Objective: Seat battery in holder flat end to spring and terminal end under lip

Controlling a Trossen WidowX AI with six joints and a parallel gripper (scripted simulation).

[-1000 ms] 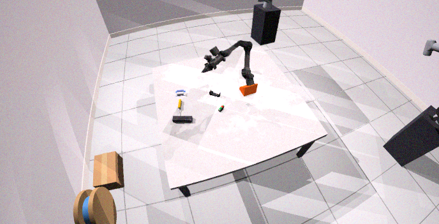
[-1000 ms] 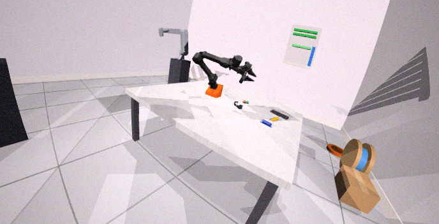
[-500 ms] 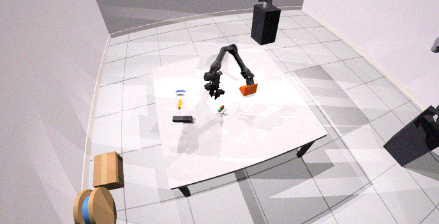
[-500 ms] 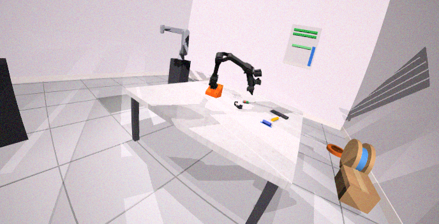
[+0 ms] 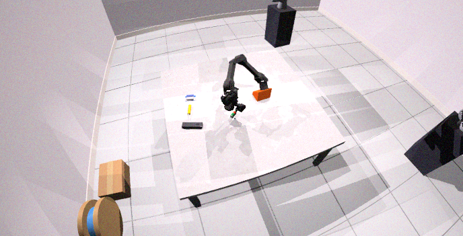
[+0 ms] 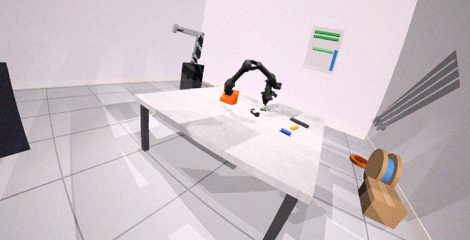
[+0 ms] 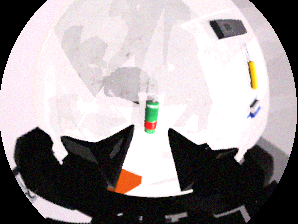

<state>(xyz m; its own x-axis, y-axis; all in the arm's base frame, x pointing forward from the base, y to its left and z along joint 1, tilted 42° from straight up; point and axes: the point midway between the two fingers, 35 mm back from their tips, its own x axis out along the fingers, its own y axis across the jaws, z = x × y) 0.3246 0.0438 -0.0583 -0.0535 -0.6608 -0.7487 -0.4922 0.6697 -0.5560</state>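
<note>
The battery lies 40 mm below my gripper tip. The rest, counted from my gripper tip: yellow screwdriver 320 mm ahead, 160 mm to the right, 40 mm below.
</note>
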